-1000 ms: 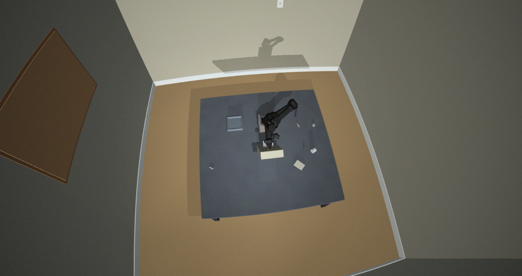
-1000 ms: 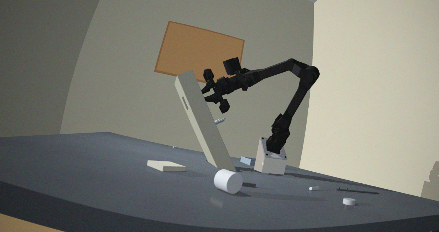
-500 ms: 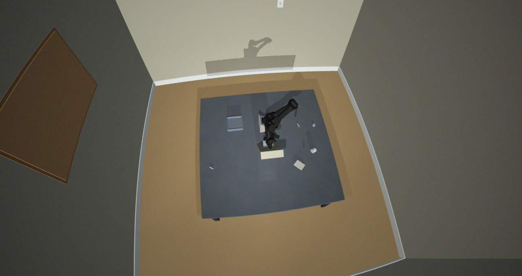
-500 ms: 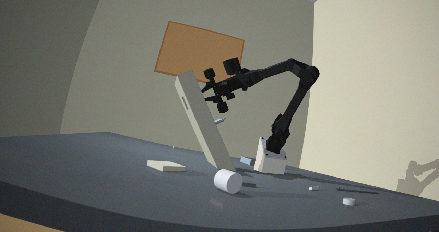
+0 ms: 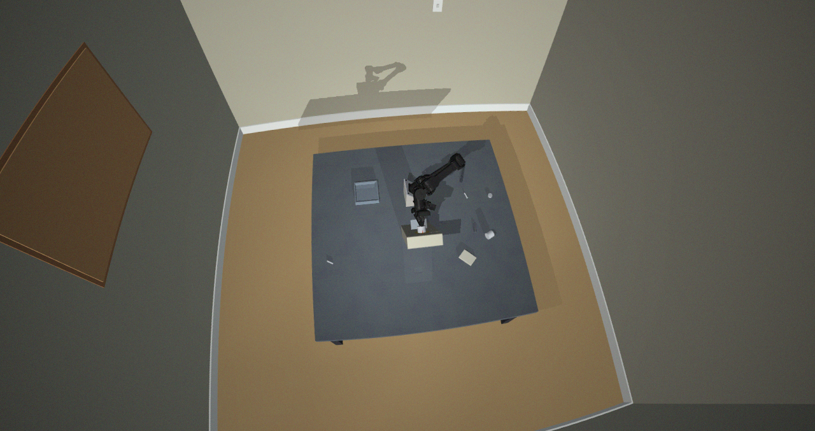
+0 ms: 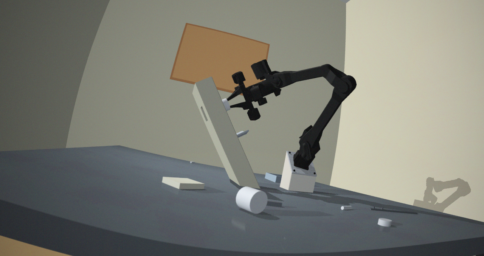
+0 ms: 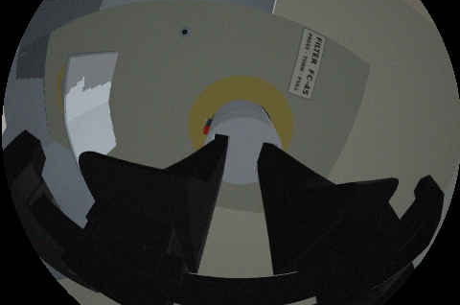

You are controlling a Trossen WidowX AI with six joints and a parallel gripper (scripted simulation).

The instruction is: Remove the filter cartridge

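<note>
The grey shelf lies 70 mm behind my gripper tip, 10 mm to the right of it and 110 mm below it. Also, from my gripper tip: cream service panel (10 mm behind, 100 mm below); round filter cartridge (10 mm ahead, 10 mm below); flat cream block (70 mm ahead, 290 mm to the left, 260 mm below).
</note>
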